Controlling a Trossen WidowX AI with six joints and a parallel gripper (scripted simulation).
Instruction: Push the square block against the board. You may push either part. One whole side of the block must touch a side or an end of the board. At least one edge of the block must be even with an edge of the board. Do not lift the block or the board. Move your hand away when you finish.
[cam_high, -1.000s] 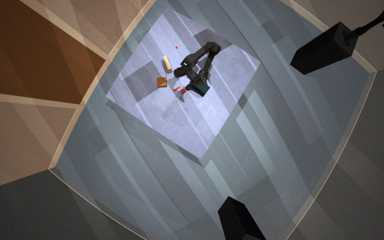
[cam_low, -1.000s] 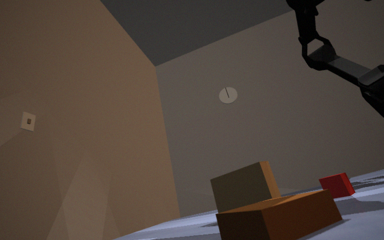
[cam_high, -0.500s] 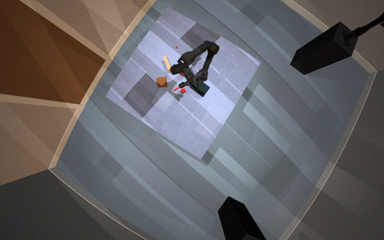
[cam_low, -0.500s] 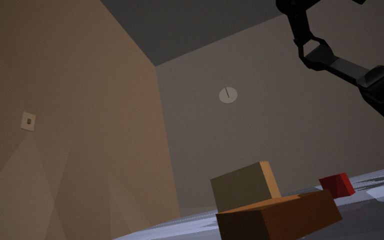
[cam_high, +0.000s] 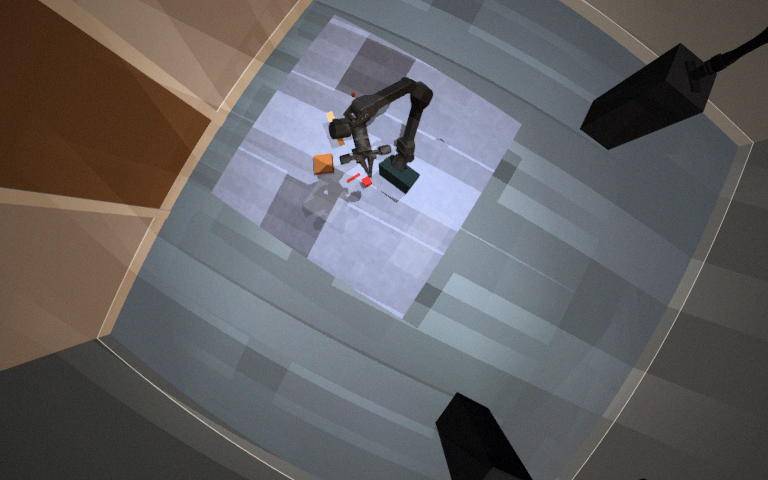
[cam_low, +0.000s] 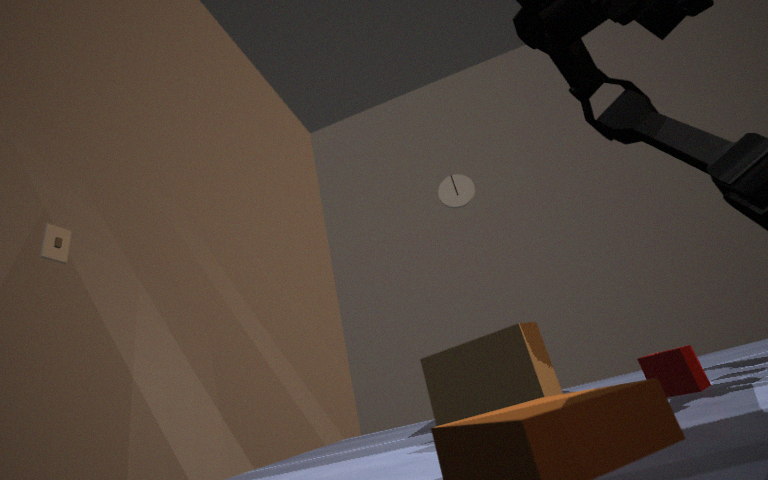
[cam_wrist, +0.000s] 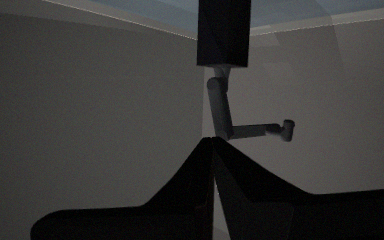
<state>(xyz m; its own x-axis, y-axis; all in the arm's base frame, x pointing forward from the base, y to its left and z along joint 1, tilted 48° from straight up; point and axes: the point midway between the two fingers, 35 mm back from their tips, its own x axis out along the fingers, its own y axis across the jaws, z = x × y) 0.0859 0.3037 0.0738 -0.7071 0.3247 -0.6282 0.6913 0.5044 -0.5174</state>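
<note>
Right now my gripper tip is 36 cm short of the tan board, 20 cm to the left of it and 33 cm above it. Round my gripper tip: square block: 33 cm ahead, 1 cm to the right, 37 cm below; tiny red piece: 41 cm ahead, 44 cm to the right, 37 cm below; thin strip: 15 cm ahead, 3 cm to the right, 38 cm below.
</note>
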